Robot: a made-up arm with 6 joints.
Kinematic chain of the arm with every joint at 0, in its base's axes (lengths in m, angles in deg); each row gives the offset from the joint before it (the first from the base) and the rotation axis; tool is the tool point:
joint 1: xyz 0 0 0.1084 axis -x
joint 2: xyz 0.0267 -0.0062 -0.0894 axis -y
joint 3: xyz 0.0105 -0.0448 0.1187 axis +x
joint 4: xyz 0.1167 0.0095 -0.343 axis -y
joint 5: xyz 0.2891 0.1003 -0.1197 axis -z
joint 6: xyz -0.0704 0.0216 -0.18 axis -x
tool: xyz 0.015 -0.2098 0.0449
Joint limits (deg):
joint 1: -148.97..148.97
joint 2: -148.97..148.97
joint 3: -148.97..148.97
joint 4: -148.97..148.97
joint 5: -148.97..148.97
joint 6: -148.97..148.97
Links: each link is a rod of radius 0.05 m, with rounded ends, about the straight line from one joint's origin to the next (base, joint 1, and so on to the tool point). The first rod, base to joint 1, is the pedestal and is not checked.
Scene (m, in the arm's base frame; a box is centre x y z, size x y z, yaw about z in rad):
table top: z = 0
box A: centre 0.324 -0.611 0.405 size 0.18 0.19 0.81 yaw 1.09
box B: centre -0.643 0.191 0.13 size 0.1 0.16 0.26 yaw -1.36
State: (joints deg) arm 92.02 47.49 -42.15 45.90 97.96 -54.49
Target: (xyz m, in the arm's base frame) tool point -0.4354 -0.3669 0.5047
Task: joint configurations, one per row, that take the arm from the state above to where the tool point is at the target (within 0.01 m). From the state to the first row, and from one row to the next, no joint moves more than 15 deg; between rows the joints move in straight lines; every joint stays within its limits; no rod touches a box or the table.
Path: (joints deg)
1: 99.03 33.75 -46.01 40.43 100.72 -51.99
2: 106.04 20.00 -49.87 34.97 103.48 -49.49
3: 113.05 6.26 -53.73 29.50 106.24 -46.99
4: 120.06 -7.49 -57.59 24.03 109.00 -44.50
5: 127.06 -21.23 -61.45 18.57 111.76 -42.00
6: 123.48 -28.95 -52.48 6.49 105.84 -40.41
7: 119.90 -36.67 -43.50 -5.59 99.92 -38.82
8: 116.32 -44.38 -34.53 -17.66 94.00 -37.24
9: 112.73 -52.10 -25.56 -29.74 88.08 -35.65

